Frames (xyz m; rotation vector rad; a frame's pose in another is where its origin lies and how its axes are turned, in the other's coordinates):
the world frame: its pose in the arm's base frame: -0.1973 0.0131 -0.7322 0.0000 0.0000 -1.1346
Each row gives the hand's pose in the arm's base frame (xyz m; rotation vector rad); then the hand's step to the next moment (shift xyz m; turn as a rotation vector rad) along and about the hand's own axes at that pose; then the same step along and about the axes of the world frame.
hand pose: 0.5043 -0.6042 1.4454 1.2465 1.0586 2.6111
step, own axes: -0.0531 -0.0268 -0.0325 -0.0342 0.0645 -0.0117
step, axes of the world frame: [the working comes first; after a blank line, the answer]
step, axes of the arm's base frame: 0.0066 -0.0152 -0.0657 0.0293 -0.0669 0.0113

0.0165 -0.0004 -0.0657 0.0731 -0.0017 0.0113
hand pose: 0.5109 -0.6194 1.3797 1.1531 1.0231 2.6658
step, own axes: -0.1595 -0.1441 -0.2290 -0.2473 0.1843 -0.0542
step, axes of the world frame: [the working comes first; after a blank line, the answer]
step, axes of the arm's base frame: -0.0666 -0.0625 -0.3005 0.1772 -0.2480 -0.0719

0.0285 -0.0868 -0.3005 0.2996 0.0559 -0.0719
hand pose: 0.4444 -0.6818 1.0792 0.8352 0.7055 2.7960
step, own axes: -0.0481 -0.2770 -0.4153 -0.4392 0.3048 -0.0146
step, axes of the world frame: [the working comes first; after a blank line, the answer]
step, axes of the arm's base frame: -0.1877 0.0665 -0.4603 0.3595 -0.3881 -0.0783

-0.1396 -0.1420 -0.4603 0.5037 0.1618 -0.0783
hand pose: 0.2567 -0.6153 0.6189 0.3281 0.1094 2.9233
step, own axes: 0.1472 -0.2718 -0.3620 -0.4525 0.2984 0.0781
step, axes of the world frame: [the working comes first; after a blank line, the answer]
step, axes of the arm's base frame: -0.1719 0.2772 -0.3467 0.3944 -0.3798 0.0084

-0.3238 -0.0387 -0.3467 0.5109 0.1970 0.0084
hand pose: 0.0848 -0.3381 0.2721 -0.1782 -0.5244 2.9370
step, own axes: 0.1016 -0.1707 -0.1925 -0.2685 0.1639 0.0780
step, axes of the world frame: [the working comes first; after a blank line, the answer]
step, axes of the arm's base frame: -0.0501 0.2398 -0.1284 0.2312 -0.2237 0.0391

-0.2386 0.0559 -0.1284 0.3005 0.1150 0.0391
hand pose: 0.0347 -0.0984 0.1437 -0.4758 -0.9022 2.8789
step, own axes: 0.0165 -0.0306 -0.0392 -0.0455 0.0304 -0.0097
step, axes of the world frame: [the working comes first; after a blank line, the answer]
step, axes of the arm's base frame: -0.0034 0.0493 -0.0175 0.0465 -0.0277 -0.0127

-0.0461 0.0177 -0.0175 0.0447 0.0305 -0.0127
